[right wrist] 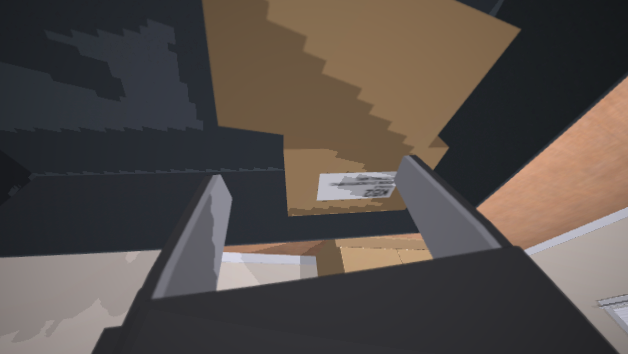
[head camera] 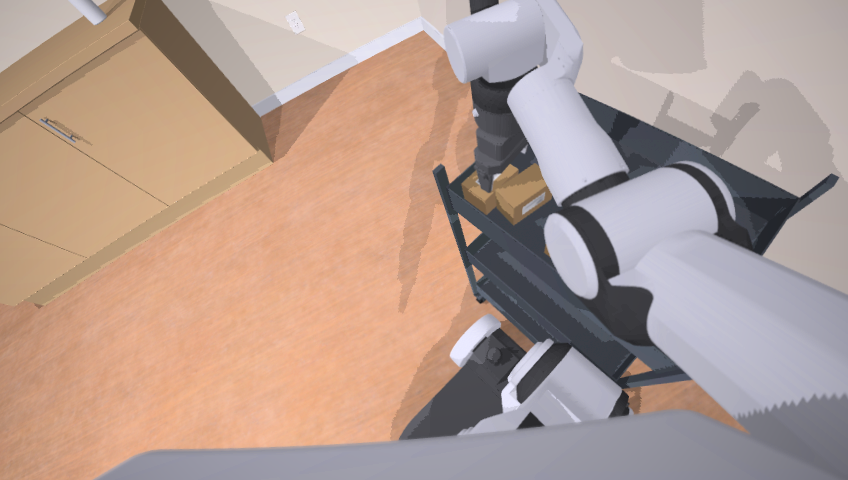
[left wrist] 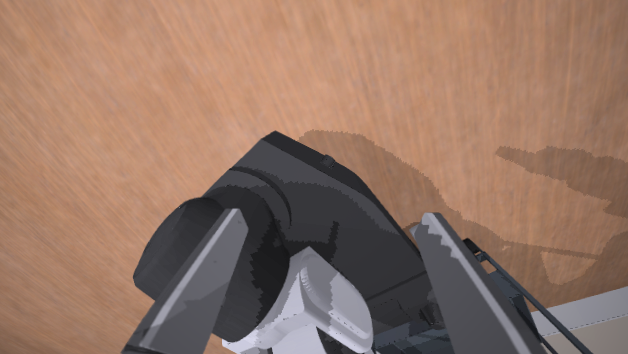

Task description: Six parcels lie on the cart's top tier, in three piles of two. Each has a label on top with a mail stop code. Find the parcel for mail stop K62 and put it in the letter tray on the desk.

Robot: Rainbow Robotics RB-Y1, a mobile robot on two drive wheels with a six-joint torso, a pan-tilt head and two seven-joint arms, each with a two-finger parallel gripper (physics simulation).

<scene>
my left gripper: left wrist 328,221; not seen in the right wrist view (out of frame)
my right gripper: right wrist 315,177; head camera 504,169; not seen in the left wrist view (out of frame)
same spot on wooden cabinet: (right wrist: pixel 337 256) = (head camera: pixel 250 138)
</scene>
